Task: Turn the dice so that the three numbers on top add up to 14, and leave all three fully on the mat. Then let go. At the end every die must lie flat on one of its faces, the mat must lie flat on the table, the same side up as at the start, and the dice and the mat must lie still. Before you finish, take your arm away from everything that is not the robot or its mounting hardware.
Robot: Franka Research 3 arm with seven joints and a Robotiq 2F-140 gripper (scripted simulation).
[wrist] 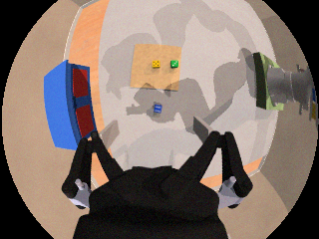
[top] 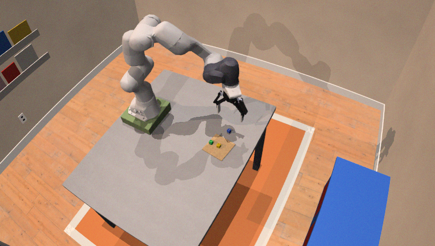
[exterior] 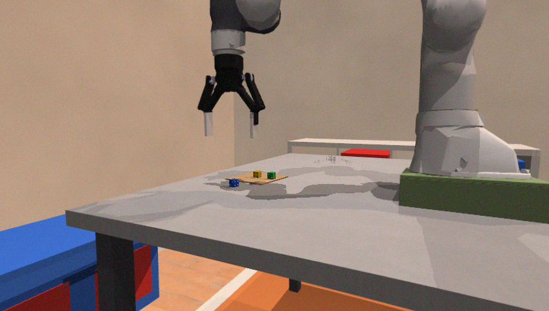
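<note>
Right now the blue die is 14 cm below my hand, 1 cm to the right of it and 1 cm behind it. The rest, counted from my hand: tan mat: 14 cm below, 13 cm to the right, 3 cm behind; then yellow die: 13 cm to the right, 13 cm below, 3 cm behind; then green die: 13 cm below, 12 cm to the right, 8 cm behind.
</note>
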